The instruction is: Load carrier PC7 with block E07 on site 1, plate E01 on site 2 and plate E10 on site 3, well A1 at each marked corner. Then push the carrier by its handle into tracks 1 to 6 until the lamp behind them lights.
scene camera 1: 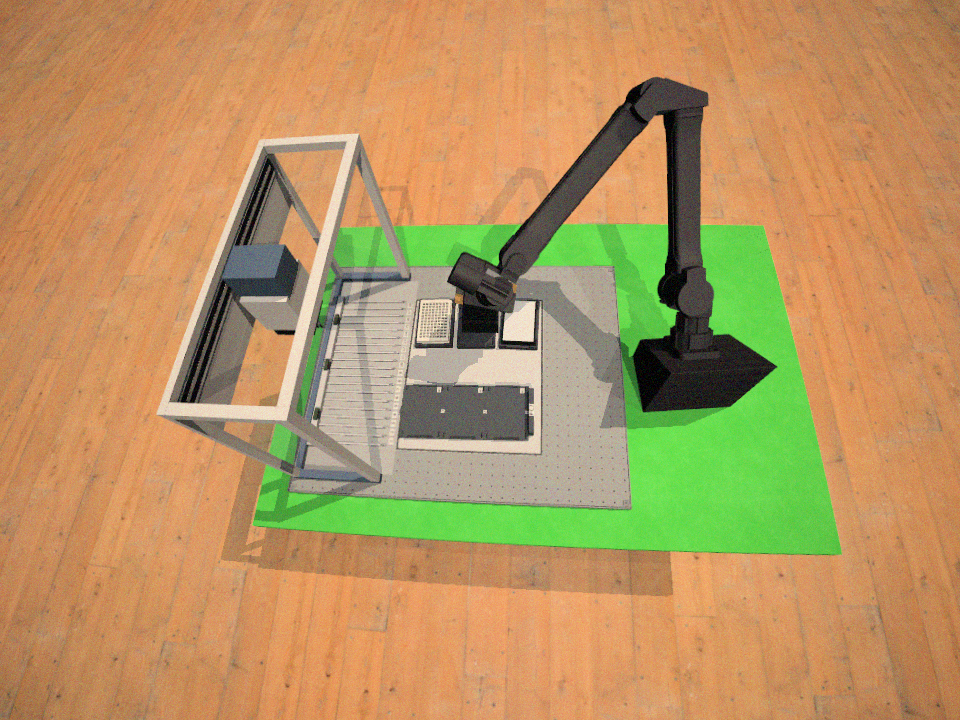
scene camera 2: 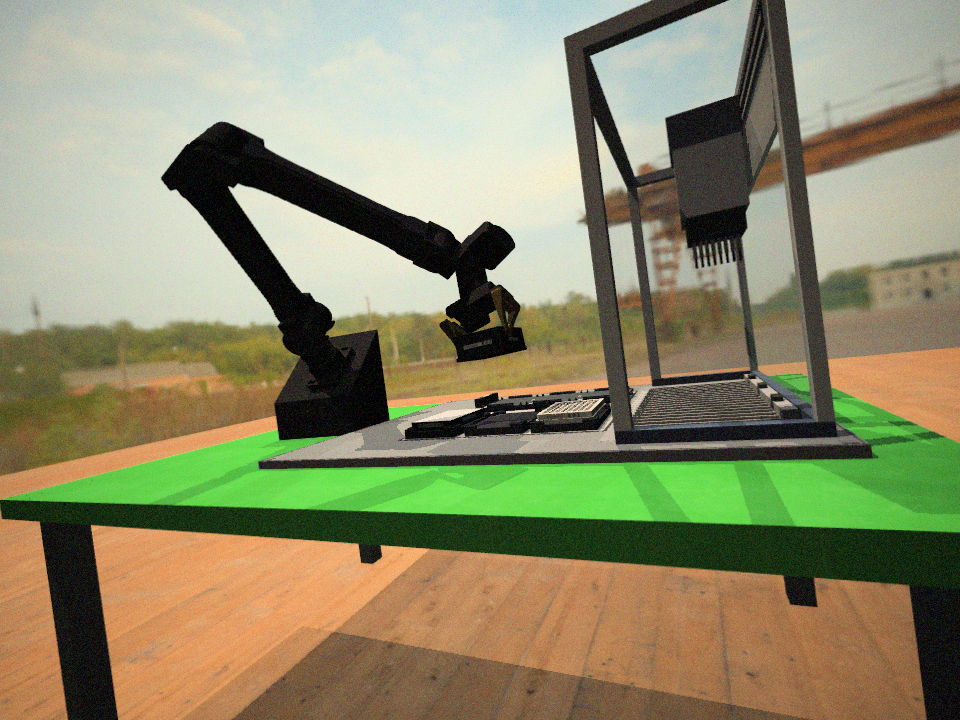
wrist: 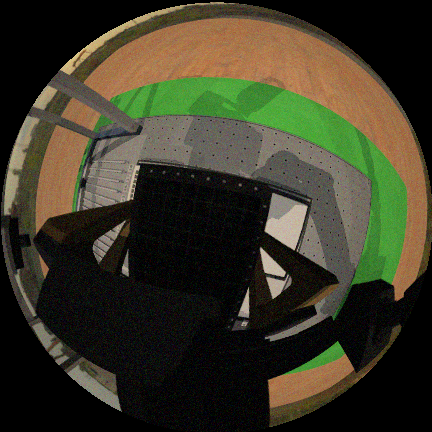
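Pixels of known places: gripper, fingertip midpoint: (scene camera 2: 486,347) (wrist: 196,219); arm's base, link origin: (scene camera 1: 690,349) (scene camera 2: 332,369).
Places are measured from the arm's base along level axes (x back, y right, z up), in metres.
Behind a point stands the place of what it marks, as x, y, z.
My gripper (scene camera 1: 486,298) @[-0.460, 0.178, -0.001] (scene camera 2: 485,330) @[-0.460, 0.178, -0.001] (wrist: 196,219) @[-0.460, 0.178, -0.001] is shut on a black well plate (scene camera 1: 478,319) @[-0.464, 0.100, 0.015] (scene camera 2: 490,345) @[-0.479, 0.210, 0.001] (wrist: 200,205) @[-0.457, 0.188, 0.005], held by its sides above the middle holder (scene camera 1: 476,340) @[-0.481, 0.120, -0.126] (scene camera 2: 500,422) @[-0.474, 0.199, -0.126]. I cannot read its label. A pale well plate (scene camera 1: 434,320) @[-0.589, 0.179, -0.111] (scene camera 2: 572,411) @[-0.600, 0.241, -0.111] sits in the left holder, and a flat white-topped plate (scene camera 1: 518,320) @[-0.370, 0.164, -0.112] (scene camera 2: 448,419) @[-0.390, 0.216, -0.111] in the right one in scene camera 1. The long dark carrier (scene camera 1: 463,413) @[-0.516, -0.076, -0.127] lies on the white board (scene camera 1: 469,444) @[-0.504, -0.151, -0.137], with its handle (scene camera 1: 531,413) @[-0.354, -0.091, -0.108] facing the robot base. The tracks (scene camera 1: 360,348) @[-0.793, 0.123, -0.137] (scene camera 2: 705,406) (wrist: 103,185) @[-0.753, 0.203, -0.137] lie beyond its other end.
A grey gantry frame (scene camera 1: 328,224) @[-0.695, 0.119, 0.342] (scene camera 2: 598,255) @[-0.673, 0.349, 0.086] stands around the tracks. A boxy head (scene camera 1: 260,271) @[-0.817, 0.046, 0.322] (scene camera 2: 707,170) with thin tips hangs in it. Several small dark blocks (scene camera 1: 326,364) @[-0.873, 0.071, -0.115] stand behind the tracks. The perforated grey base (scene camera 1: 581,465) @[-0.247, -0.212, -0.137] (scene camera 2: 372,457) @[-0.326, 0.350, -0.137] lies on the green table top (scene camera 1: 721,496) @[0.059, -0.296, -0.150].
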